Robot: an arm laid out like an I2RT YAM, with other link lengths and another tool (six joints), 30 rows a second.
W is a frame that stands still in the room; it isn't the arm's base.
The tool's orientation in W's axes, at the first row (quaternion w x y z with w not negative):
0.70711, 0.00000, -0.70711, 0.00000
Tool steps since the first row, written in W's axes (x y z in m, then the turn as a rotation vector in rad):
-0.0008, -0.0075, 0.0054, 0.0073, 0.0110, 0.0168
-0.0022, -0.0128, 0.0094, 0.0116, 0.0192, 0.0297
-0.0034, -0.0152, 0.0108, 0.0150, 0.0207, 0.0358
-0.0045, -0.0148, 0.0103, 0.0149, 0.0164, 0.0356
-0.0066, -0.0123, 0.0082, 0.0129, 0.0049, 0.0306
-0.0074, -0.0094, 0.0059, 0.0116, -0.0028, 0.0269
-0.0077, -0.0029, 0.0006, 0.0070, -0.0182, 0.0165
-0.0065, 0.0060, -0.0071, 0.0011, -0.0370, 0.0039
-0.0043, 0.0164, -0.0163, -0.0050, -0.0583, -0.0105
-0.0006, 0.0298, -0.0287, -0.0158, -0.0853, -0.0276
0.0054, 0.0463, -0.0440, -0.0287, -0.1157, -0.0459
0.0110, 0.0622, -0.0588, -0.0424, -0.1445, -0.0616
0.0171, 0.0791, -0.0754, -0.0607, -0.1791, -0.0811
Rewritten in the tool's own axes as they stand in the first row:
0.0054, -0.0075, 0.0008, 0.0168, 0.0110, -0.0073
0.0094, -0.0128, 0.0022, 0.0297, 0.0192, -0.0116
0.0108, -0.0152, 0.0034, 0.0358, 0.0207, -0.0150
0.0103, -0.0148, 0.0045, 0.0356, 0.0164, -0.0149
0.0082, -0.0123, 0.0066, 0.0306, 0.0049, -0.0129
0.0059, -0.0094, 0.0074, 0.0269, -0.0028, -0.0116
0.0006, -0.0029, 0.0077, 0.0165, -0.0182, -0.0070
-0.0071, 0.0060, 0.0065, 0.0039, -0.0370, -0.0011
-0.0163, 0.0164, 0.0043, -0.0105, -0.0583, 0.0050
-0.0287, 0.0298, 0.0006, -0.0276, -0.0853, 0.0158
-0.0440, 0.0463, -0.0054, -0.0459, -0.1157, 0.0287
-0.0588, 0.0622, -0.0110, -0.0616, -0.1445, 0.0424
-0.0754, 0.0791, -0.0171, -0.0811, -0.1791, 0.0607

